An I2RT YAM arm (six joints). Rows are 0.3 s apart.
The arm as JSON. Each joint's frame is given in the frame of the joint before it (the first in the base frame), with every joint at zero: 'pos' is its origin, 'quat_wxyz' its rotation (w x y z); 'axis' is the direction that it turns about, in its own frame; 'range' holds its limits. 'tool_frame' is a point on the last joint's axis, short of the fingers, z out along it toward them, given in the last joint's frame.
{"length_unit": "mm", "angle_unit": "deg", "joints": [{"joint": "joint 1", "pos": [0.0, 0.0, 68.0], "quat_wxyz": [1.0, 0.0, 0.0, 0.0], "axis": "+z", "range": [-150.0, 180.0]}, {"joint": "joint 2", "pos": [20.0, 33.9, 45.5], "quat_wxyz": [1.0, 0.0, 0.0, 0.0], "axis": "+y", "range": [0.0, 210.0]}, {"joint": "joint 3", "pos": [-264.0, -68.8, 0.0], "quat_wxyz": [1.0, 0.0, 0.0, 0.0], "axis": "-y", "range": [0.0, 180.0]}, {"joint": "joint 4", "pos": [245.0, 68.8, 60.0], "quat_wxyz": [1.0, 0.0, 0.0, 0.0], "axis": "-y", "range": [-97.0, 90.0]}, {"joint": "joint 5", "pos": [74.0, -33.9, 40.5], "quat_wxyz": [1.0, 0.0, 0.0, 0.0], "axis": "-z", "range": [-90.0, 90.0]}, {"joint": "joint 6", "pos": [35.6, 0.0, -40.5], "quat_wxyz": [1.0, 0.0, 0.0, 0.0], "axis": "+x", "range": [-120.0, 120.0]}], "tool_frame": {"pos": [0.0, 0.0, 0.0], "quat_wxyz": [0.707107, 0.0, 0.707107, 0.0]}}
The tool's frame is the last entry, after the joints.
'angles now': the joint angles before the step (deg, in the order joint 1, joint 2, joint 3, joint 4, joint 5, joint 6). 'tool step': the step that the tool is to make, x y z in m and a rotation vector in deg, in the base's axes. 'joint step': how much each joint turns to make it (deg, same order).
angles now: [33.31, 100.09, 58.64, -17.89, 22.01, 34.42]
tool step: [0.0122, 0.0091, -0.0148, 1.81, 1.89, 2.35]
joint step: [-0.18, 4.55, 2.11, 2.18, -3.48, -0.94]
